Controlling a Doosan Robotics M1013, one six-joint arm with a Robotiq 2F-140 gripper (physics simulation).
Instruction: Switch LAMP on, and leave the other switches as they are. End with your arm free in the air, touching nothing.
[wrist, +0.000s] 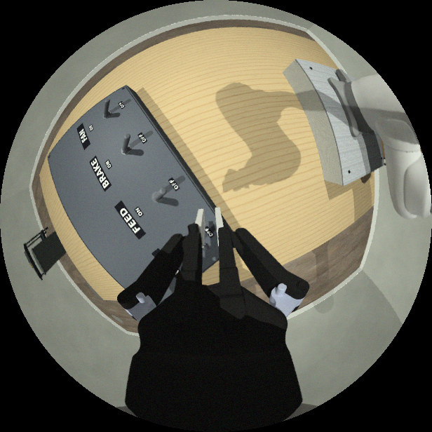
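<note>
The dark grey switch panel (82, 175) lies at the left in the wrist view. My gripper (209, 215) is nearly fully shut, with a narrow gap between its pale pads. It is over the panel's near right corner, with the OFF label (209, 231) of the nearest switch showing between the fingers. The LAMP lever and the LAMP name plate are hidden behind the fingers; whether a finger touches the lever cannot be told. The FEED lever (160, 194), BRAKE lever (126, 146) and FAN lever (107, 113) stand in a row beyond, each beside its OFF label.
A silver-grey block (332, 120) stands at the upper right of the wooden table (200, 55). A white robot arm (390, 105) reaches beside and over it. A small dark framed object (45, 252) is beyond the table's left edge.
</note>
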